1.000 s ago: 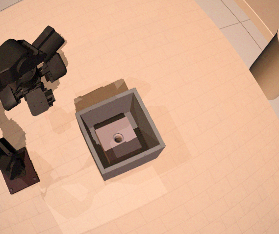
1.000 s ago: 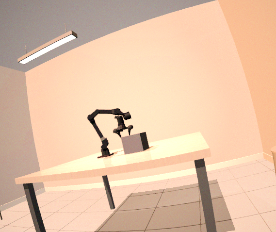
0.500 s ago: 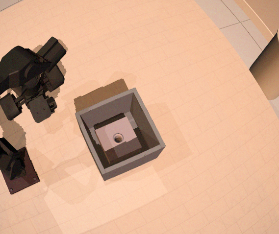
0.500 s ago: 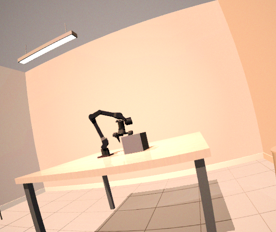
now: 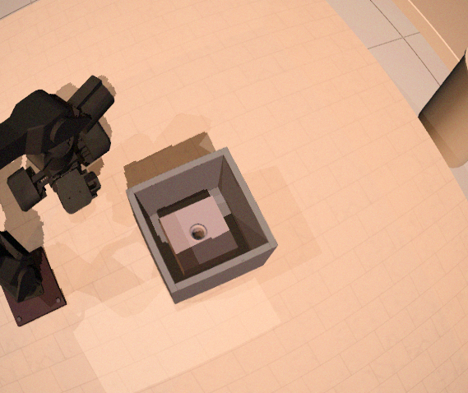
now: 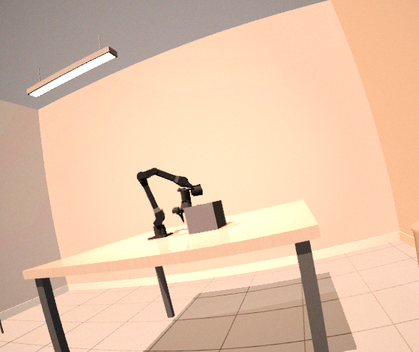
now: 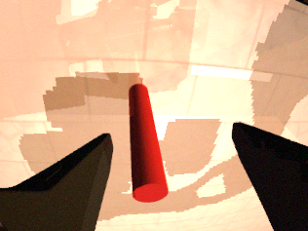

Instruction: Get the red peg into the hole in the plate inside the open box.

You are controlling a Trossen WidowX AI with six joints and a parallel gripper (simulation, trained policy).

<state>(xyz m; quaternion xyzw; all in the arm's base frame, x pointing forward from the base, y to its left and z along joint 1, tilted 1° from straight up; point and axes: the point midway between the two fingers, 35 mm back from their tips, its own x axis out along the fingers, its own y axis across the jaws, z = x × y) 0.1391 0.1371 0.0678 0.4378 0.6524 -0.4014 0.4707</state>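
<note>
Now: the red peg 20 mm ahead of my gripper tip. Also, from my gripper tip: plate 190 mm ahead, 180 mm to the right.
</note>
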